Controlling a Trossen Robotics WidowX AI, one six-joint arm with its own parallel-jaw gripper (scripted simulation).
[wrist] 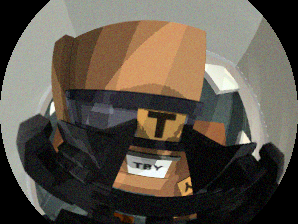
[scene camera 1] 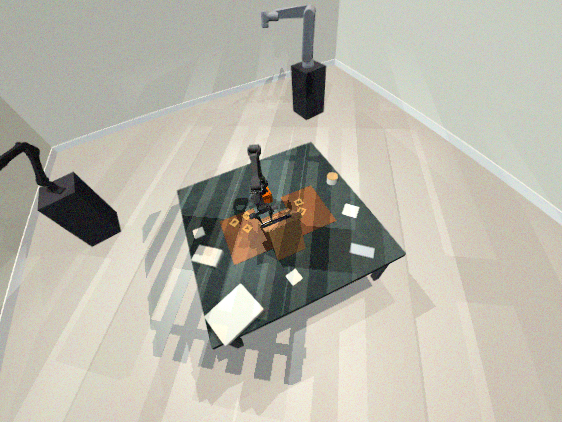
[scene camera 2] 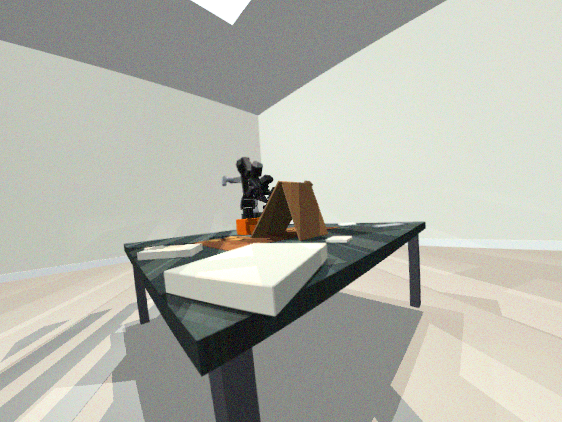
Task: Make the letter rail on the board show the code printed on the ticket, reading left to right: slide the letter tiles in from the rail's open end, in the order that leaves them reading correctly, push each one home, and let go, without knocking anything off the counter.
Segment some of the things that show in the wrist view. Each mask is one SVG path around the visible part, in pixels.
The gripper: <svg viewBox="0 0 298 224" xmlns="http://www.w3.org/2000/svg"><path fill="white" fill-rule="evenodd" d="M16 135L17 153L25 173L48 193L88 213L81 216L61 208L56 221L47 218L49 224L132 224L114 216L116 210L146 216L145 224L173 224L173 217L197 214L186 224L249 224L277 190L285 168L285 153L270 141L259 149L258 161L253 156L257 144L225 147L184 124L182 143L193 194L145 196L112 188L136 136L137 119L98 132L57 120L63 137L57 153L49 141L53 132L51 121L41 113L21 121Z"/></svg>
A letter tile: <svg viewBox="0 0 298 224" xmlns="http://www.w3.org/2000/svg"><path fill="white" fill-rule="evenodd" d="M137 108L136 137L176 141L176 143L180 141L182 128L184 128L186 116L188 115L157 111L157 109Z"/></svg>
A white ticket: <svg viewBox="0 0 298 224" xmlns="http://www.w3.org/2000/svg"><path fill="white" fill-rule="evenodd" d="M126 155L129 173L138 176L161 177L162 179L162 177L165 177L166 172L168 172L170 163L172 163L170 160L144 159L144 157Z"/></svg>
